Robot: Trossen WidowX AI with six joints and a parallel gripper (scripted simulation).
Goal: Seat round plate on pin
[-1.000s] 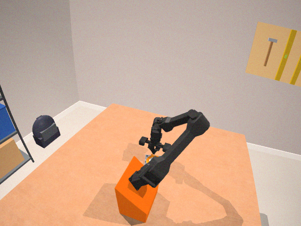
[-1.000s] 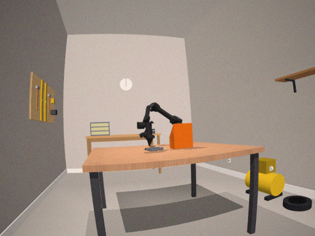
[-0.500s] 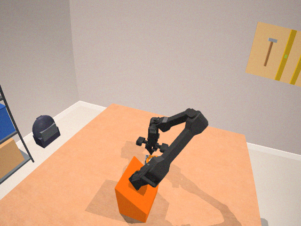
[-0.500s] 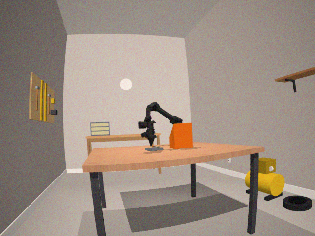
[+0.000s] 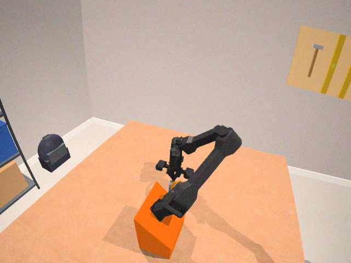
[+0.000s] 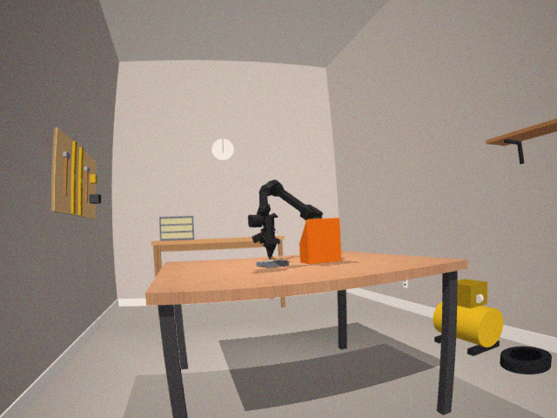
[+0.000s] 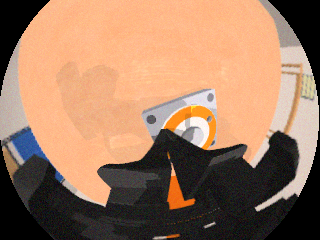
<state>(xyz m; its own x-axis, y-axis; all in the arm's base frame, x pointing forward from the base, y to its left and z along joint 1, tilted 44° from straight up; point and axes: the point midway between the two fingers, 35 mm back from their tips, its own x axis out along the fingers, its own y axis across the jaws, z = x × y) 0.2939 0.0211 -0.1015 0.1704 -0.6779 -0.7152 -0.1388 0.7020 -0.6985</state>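
Right now the grey square base is 50 mm to the right of my gripper tip, 20 mm below it and 20 mm behind it. Also, from my gripper tip: round plate 30 mm to the right, 10 mm below, 10 mm behind.
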